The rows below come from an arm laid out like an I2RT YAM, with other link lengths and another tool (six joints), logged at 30 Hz.
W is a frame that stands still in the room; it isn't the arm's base.
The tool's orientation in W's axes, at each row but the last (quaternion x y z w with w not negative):
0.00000, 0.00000, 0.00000, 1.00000
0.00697, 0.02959, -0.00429, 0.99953
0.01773, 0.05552, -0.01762, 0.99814
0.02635, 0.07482, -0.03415, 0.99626
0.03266, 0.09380, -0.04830, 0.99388
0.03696, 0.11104, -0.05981, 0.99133
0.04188, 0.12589, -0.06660, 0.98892
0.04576, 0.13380, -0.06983, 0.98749
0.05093, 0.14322, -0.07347, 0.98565
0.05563, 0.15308, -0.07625, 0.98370
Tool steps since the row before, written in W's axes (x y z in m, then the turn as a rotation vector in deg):
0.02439, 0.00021, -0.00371, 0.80, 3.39, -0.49
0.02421, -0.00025, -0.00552, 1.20, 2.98, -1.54
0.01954, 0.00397, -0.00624, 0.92, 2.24, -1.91
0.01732, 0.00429, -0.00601, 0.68, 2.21, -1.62
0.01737, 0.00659, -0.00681, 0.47, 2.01, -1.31
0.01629, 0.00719, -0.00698, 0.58, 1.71, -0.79
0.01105, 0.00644, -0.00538, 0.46, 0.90, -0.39
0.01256, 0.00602, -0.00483, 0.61, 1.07, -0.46
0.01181, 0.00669, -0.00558, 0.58, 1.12, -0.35
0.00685, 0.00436, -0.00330, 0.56, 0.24, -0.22
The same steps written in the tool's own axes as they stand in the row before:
0.02439, 0.00021, -0.00371, 0.80, 3.39, -0.49
0.02450, -0.00011, -0.00408, 1.26, 2.97, -1.51
0.01997, 0.00448, -0.00419, 1.05, 2.21, -1.88
0.01772, 0.00524, -0.00363, 0.77, 2.17, -1.63
0.01768, 0.00794, -0.00398, 0.53, 1.97, -1.35
0.01655, 0.00877, -0.00390, 0.55, 1.72, -0.79
0.01119, 0.00758, -0.00314, 0.43, 0.93, -0.35
0.01254, 0.00748, -0.00205, 0.57, 1.11, -0.40
0.01194, 0.00802, -0.00289, 0.51, 1.17, -0.31
0.00689, 0.00514, -0.00170, 0.56, 0.31, -0.08

